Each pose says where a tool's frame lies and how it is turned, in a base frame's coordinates. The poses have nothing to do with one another.
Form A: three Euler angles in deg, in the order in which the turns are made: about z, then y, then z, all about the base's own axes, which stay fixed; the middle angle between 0 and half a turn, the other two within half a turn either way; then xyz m.
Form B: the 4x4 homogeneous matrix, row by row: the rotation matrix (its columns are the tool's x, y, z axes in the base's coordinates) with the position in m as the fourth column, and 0 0 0 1 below. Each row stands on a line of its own. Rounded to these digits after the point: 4 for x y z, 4 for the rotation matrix.
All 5 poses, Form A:
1: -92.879, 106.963, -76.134, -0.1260, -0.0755, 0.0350
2: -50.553, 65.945, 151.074, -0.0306, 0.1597, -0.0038
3: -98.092, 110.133, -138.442, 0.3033, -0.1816, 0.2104
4: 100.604, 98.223, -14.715, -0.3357, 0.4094, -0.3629
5: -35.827, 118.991, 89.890, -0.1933, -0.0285, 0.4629
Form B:
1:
-0.9661, -0.1186, 0.2292, -0.1260
-0.2536, 0.2709, -0.9286, -0.0755
0.0480, -0.9553, -0.2918, 0.0350
0, 0, 0, 1

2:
0.1468, -0.5828, -0.7992, -0.0306
0.8011, -0.4039, 0.4417, 0.1597
-0.5802, -0.7051, 0.4076, -0.0038
0, 0, 0, 1

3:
-0.6930, 0.1616, -0.7026, 0.3033
0.7087, 0.3314, -0.6228, -0.1816
0.1322, -0.9295, -0.3442, 0.2104
0, 0, 0, 1

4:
0.2751, 0.0892, 0.9573, -0.3357
0.9440, -0.2137, -0.2514, 0.4094
0.1821, 0.9728, -0.1430, -0.3629
0, 0, 0, 1

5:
0.5846, -0.8113, 0.0017, -0.1933
-0.3941, -0.2821, 0.8747, -0.0285
-0.7092, -0.5120, -0.4847, 0.4629
0, 0, 0, 1

